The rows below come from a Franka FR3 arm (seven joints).
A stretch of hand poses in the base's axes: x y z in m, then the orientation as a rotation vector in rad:
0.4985, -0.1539, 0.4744, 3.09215, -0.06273, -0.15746
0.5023, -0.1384, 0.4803, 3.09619, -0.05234, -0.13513
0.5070, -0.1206, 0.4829, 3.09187, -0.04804, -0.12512
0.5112, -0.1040, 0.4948, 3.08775, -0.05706, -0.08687
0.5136, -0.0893, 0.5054, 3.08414, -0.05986, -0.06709
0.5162, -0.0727, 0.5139, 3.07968, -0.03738, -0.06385
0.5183, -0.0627, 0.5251, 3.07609, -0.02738, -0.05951
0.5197, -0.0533, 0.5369, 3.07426, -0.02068, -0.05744
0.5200, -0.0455, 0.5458, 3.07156, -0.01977, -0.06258
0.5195, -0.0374, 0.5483, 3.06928, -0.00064, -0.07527
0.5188, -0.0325, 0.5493, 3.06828, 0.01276, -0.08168
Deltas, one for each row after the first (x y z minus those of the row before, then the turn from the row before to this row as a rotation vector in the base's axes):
0.0038, 0.0155, 0.0059, 0.00285, -0.01442, 0.00693
0.0047, 0.0178, 0.0026, -0.00478, -0.00620, 0.00307
0.0042, 0.0166, 0.0119, -0.00587, -0.02467, -0.00508
0.0024, 0.0147, 0.0106, -0.00433, -0.01271, -0.00141
0.0026, 0.0166, 0.0085, -0.00460, -0.00154, 0.01468
0.0021, 0.0100, 0.0112, -0.00368, -0.00253, 0.00663
0.0014, 0.0094, 0.0118, -0.00185, -0.00116, 0.00442
0.0003, 0.0078, 0.0089, -0.00257, 0.00341, 0.00052
-0.0005, 0.0081, 0.0025, -0.00176, 0.00873, 0.01219
-0.0007, 0.0049, 0.0010, -0.00060, 0.00450, 0.00859

